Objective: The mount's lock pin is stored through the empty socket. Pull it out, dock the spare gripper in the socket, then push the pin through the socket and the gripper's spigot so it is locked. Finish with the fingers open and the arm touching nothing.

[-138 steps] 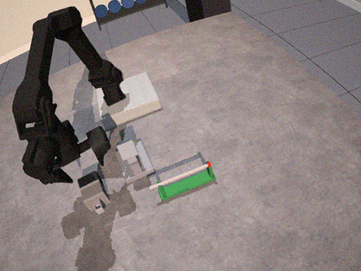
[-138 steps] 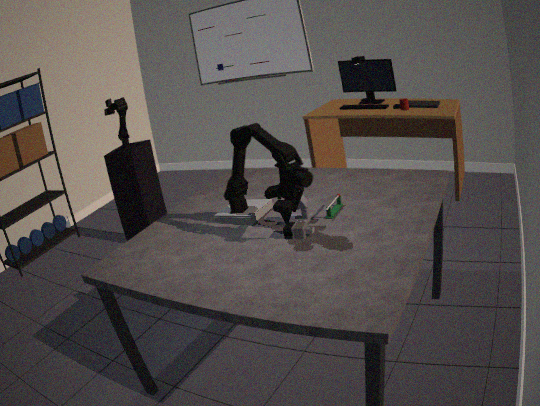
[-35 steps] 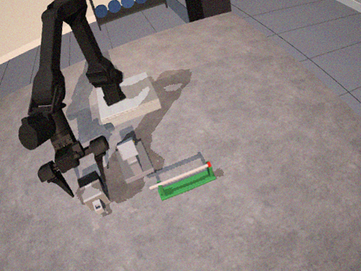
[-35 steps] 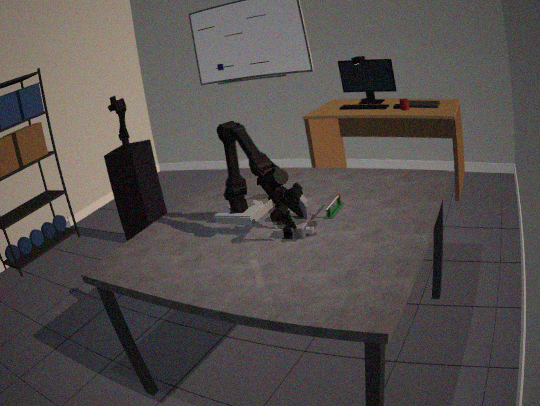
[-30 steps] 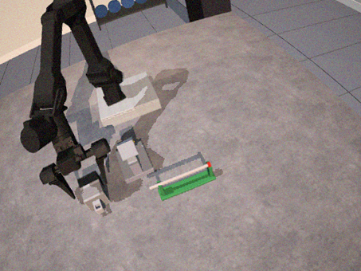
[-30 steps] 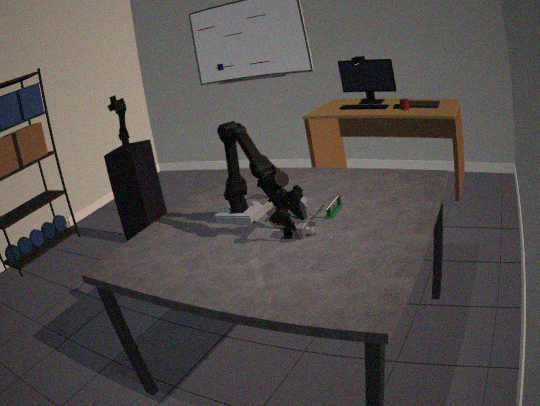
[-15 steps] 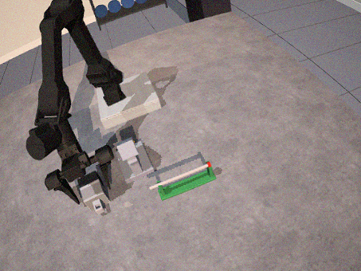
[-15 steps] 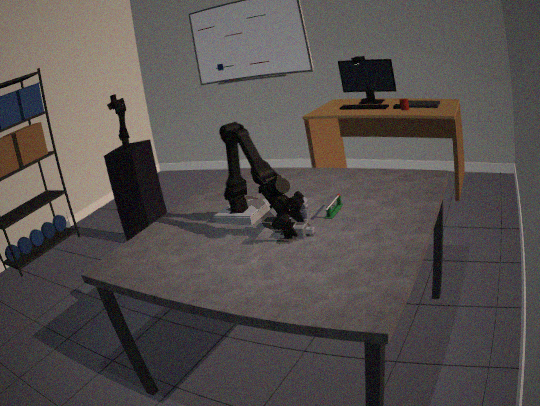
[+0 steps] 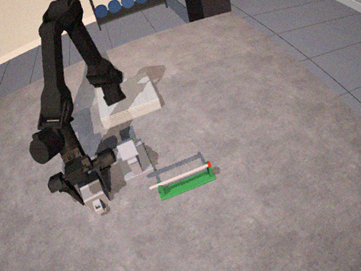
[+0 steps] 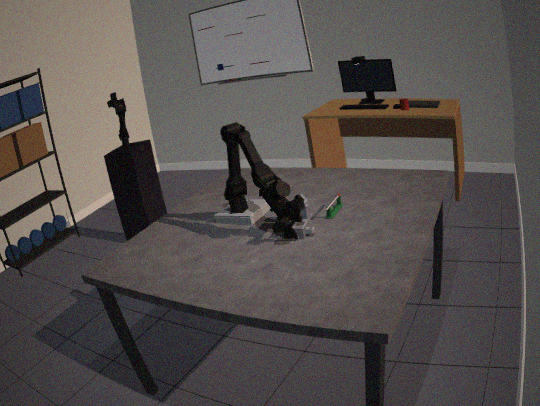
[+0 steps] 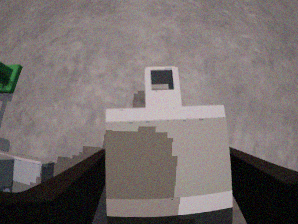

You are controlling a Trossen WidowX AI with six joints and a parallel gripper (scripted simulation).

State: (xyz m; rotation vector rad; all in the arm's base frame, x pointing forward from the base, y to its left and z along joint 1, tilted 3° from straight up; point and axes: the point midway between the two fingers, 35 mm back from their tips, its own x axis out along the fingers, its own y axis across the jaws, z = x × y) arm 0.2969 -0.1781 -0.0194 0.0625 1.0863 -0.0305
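My gripper tip is now 13 cm to the right of the mount socket, 5 cm below it and 4 cm past it. The rest, counted from my gripper tip: spare gripper 1 cm above; green cradle 21 cm to the left, 9 cm ahead, 2 cm above.
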